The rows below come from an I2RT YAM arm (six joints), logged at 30 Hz.
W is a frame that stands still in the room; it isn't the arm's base.
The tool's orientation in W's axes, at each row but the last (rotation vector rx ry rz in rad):
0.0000 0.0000 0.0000
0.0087 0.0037 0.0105
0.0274 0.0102 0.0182
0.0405 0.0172 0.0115
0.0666 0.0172 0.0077
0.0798 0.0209 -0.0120
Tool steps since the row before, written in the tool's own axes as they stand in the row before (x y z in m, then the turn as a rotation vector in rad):
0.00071 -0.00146 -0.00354 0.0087 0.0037 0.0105
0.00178 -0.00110 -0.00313 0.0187 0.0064 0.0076
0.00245 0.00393 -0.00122 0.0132 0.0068 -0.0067
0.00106 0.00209 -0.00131 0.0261 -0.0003 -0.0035
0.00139 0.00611 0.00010 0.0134 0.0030 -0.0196
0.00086 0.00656 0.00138 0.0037 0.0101 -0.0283
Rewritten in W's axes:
0.00071 -0.00146 -0.00354 0.0087 0.0037 0.0105
0.00178 -0.00105 -0.00315 0.0187 0.0065 0.0076
0.00237 0.00401 -0.00114 0.0130 0.0072 -0.0066
0.00101 0.00215 -0.00124 0.0260 0.0002 -0.0040
0.00135 0.00610 0.00048 0.0130 0.0044 -0.0196
0.00097 0.00642 0.00188 0.0033 0.0123 -0.0275

